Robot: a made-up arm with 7 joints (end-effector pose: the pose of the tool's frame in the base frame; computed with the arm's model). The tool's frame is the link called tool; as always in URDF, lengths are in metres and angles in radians. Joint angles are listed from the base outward.
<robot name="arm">
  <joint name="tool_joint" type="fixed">
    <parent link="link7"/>
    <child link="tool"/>
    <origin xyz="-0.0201 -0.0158 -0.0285" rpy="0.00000 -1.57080 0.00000"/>
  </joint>
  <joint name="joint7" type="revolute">
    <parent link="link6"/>
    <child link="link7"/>
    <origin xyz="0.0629 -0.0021 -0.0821"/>
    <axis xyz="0 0.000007 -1"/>
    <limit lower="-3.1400" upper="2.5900"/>
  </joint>
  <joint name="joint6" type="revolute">
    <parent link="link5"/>
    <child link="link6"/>
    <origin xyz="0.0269 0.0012 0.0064"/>
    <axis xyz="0 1 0.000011"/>
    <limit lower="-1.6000" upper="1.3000"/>
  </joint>
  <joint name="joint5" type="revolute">
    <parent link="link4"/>
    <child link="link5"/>
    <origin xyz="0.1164 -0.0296 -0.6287"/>
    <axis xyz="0 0.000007 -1"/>
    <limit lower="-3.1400" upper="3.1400"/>
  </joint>
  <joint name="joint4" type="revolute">
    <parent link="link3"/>
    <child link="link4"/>
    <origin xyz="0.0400 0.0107 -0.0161"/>
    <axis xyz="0 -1 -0.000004"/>
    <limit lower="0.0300" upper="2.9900"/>
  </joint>
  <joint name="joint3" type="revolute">
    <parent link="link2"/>
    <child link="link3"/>
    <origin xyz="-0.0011 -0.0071 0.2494"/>
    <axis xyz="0 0 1"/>
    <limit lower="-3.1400" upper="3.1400"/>
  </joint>
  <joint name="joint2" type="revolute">
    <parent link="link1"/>
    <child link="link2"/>
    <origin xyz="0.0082 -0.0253 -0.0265"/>
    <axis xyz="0 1 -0.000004"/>
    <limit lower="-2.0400" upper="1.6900"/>
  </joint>
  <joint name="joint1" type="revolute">
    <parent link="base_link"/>
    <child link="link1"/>
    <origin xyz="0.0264 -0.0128 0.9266"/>
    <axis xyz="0 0 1"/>
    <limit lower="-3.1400" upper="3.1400"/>
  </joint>
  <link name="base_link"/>
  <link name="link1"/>
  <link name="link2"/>
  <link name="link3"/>
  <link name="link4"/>
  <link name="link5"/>
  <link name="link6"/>
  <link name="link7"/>
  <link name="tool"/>
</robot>
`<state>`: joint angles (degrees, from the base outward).
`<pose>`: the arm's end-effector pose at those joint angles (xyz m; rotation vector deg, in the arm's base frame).
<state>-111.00 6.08 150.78 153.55 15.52 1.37 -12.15</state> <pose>0.1521 -0.0167 1.8811 -39.73 107.55 31.93</pose>
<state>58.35 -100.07 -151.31 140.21 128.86 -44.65 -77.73</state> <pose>-0.1852 -0.6238 0.3175 127.77 -9.66 112.10</pose>
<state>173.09 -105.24 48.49 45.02 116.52 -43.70 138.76</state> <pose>-0.0595 -0.2764 1.4201 -36.77 60.80 3.49</pose>
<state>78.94 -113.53 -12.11 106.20 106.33 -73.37 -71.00</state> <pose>0.2140 -0.6760 1.2190 -15.70 42.85 166.15</pose>
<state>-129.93 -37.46 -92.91 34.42 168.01 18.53 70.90</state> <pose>-0.5035 0.2289 0.6002 -106.23 -6.81 -35.20</pose>
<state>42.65 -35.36 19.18 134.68 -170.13 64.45 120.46</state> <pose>-0.1151 -0.0550 1.8486 22.09 55.54 39.70</pose>
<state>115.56 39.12 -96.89 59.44 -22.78 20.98 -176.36</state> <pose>0.7770 0.2882 0.9454 51.48 90.60 144.75</pose>
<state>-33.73 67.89 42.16 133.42 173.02 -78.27 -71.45</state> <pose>0.7682 -0.1692 0.7895 -66.22 -24.80 -96.26</pose>
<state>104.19 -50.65 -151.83 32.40 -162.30 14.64 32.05</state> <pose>0.2881 0.0431 0.3330 59.01 -93.81 59.85</pose>
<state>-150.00 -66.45 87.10 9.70 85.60 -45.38 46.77</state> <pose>-0.2411 -0.4452 0.8866 115.55 52.65 -4.72</pose>
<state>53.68 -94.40 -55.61 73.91 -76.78 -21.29 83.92</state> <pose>0.4032 -0.5208 1.3877 -29.22 93.47 80.99</pose>
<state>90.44 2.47 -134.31 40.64 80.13 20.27 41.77</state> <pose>0.4718 -0.4711 0.6716 -75.10 -43.29 -155.79</pose>
